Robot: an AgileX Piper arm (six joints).
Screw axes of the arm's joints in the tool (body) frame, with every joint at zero. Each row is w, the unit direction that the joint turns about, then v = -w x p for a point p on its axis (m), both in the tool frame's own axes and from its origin. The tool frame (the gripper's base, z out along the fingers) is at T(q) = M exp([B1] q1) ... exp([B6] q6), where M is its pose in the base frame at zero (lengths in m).
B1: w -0.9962 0 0.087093 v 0 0.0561 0
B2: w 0 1 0 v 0.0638 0 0.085
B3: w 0 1 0 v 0.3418 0 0.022
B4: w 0 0 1 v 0 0 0
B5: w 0 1 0 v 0.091 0 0
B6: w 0 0 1 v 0 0 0
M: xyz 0.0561 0 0.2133 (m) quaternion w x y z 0.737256 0 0.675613 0
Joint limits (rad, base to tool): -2.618..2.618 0..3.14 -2.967..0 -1.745..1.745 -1.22..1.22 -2.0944..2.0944
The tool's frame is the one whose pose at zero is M.
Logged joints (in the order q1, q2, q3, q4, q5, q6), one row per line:
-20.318, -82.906, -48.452, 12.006, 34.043, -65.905
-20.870, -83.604, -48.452, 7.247, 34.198, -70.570
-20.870, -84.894, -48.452, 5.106, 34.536, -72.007
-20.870, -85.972, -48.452, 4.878, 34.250, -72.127
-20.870, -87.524, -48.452, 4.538, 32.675, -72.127
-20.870, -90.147, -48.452, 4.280, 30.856, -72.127
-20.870, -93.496, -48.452, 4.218, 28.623, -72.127
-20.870, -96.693, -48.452, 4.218, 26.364, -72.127
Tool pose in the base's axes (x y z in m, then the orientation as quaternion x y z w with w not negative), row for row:
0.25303, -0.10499, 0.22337, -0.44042, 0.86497, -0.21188, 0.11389
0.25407, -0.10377, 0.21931, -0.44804, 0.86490, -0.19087, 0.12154
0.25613, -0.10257, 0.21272, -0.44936, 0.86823, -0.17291, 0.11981
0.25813, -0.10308, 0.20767, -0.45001, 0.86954, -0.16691, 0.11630
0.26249, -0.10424, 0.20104, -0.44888, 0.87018, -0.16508, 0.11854
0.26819, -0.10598, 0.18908, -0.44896, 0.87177, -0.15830, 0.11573
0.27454, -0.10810, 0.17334, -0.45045, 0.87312, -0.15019, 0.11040
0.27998, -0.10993, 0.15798, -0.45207, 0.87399, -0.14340, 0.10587
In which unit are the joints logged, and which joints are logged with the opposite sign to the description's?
The joints are logged in degrees. Opposite sign: q2, q4.
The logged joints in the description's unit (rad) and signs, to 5 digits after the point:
-0.35462, 1.44698, -0.84565, -0.20954, 0.59416, -1.15026
-0.36425, 1.45917, -0.84565, -0.12648, 0.59687, -1.23168
-0.36425, 1.48168, -0.84565, -0.08912, 0.60277, -1.25676
-0.36425, 1.50049, -0.84565, -0.08514, 0.59778, -1.25885
-0.36425, 1.52758, -0.84565, -0.07920, 0.57029, -1.25885
-0.36425, 1.57336, -0.84565, -0.07470, 0.53854, -1.25885
-0.36425, 1.63181, -0.84565, -0.07362, 0.49957, -1.25885
-0.36425, 1.68761, -0.84565, -0.07362, 0.46014, -1.25885

